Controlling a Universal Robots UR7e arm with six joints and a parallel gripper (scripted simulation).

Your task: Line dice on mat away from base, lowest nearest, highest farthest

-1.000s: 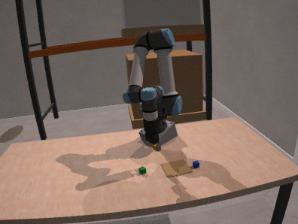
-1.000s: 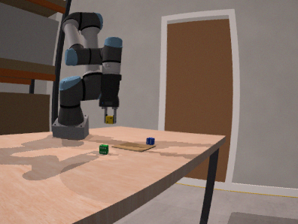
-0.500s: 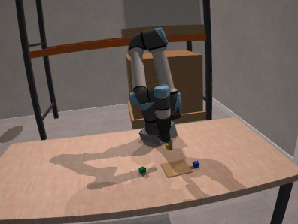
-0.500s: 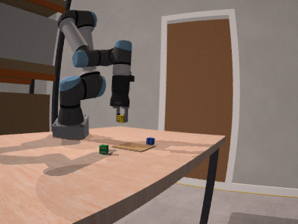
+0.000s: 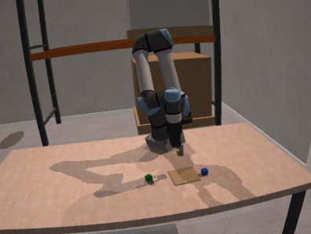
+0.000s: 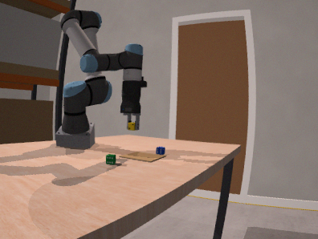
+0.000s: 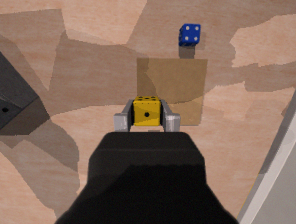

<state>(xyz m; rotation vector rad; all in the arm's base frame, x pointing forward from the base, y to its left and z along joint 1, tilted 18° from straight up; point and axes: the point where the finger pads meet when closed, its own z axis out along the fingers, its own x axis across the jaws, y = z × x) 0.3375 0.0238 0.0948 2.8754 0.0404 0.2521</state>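
My hand is right at the yellow die. Round my hand: tan mat: 12 cm below, 5 cm ahead; green die: 18 cm to the right, 11 cm below, 3 cm ahead; blue die: 11 cm to the left, 11 cm below, 7 cm ahead.
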